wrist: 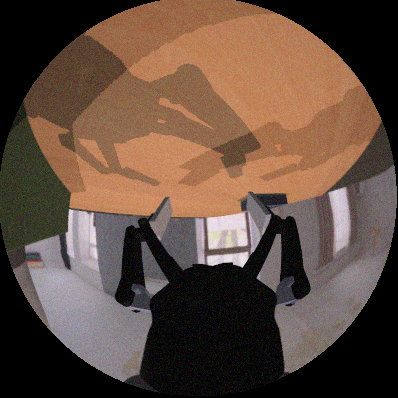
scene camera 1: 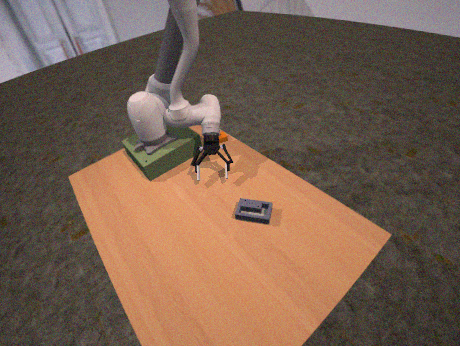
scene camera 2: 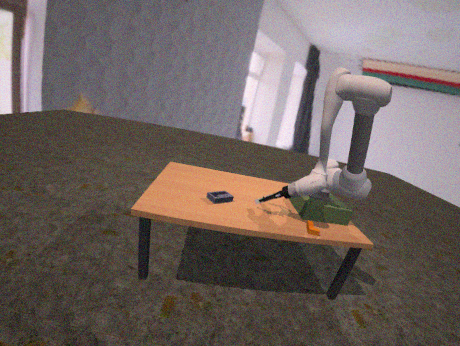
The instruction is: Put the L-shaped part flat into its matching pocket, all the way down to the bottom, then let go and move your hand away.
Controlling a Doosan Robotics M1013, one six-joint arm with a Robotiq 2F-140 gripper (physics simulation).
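Where they show: gripper, between the fingertips: (wrist: pixel 208 202) (scene camera 1: pixel 212 179) (scene camera 2: pixel 260 199); arm's base, origin of its link: (scene camera 1: pixel 156 141) (scene camera 2: pixel 316 195).
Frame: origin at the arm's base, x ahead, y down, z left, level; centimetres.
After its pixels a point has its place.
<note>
An orange L-shaped part (scene camera 1: pixel 223 136) {y 7.3, x 16.1, z 33.8 cm} (scene camera 2: pixel 313 229) {y 7.3, x 15.4, z 35.7 cm} lies on the table beside the green base, partly hidden behind the arm in scene camera 1. The dark grey block with the pocket (scene camera 1: pixel 254 211) {y 9.0, x 67.5, z 9.4 cm} (scene camera 2: pixel 220 197) {y 6.7, x 67.5, z 13.9 cm} stands on the table away from the base; part of it shows behind a finger in the wrist view (wrist: pixel 276 200) {y 8.0, x 66.3, z 13.8 cm}. My gripper (scene camera 1: pixel 212 178) {y 6.7, x 41.2, z 7.3 cm} (scene camera 2: pixel 258 201) {y 6.7, x 41.2, z 7.3 cm} (wrist: pixel 208 202) {y 6.7, x 41.2, z 7.3 cm} is open and empty. It hangs tilted above the table between the block and the base, apart from both. The L-shaped part does not show in the wrist view.
The green base (scene camera 1: pixel 172 157) {y 3.7, x 15.2, z 0.7 cm} (scene camera 2: pixel 327 212) {y 3.0, x -0.1, z 19.3 cm} (wrist: pixel 30 185) carries the arm at one end of the wooden table (scene camera 1: pixel 200 260) {y 10.3, x 69.4, z -20.2 cm} (scene camera 2: pixel 180 182) {y 10.3, x 94.9, z -7.4 cm} (wrist: pixel 280 60). The arm's shadows fall on the table top near the gripper.
</note>
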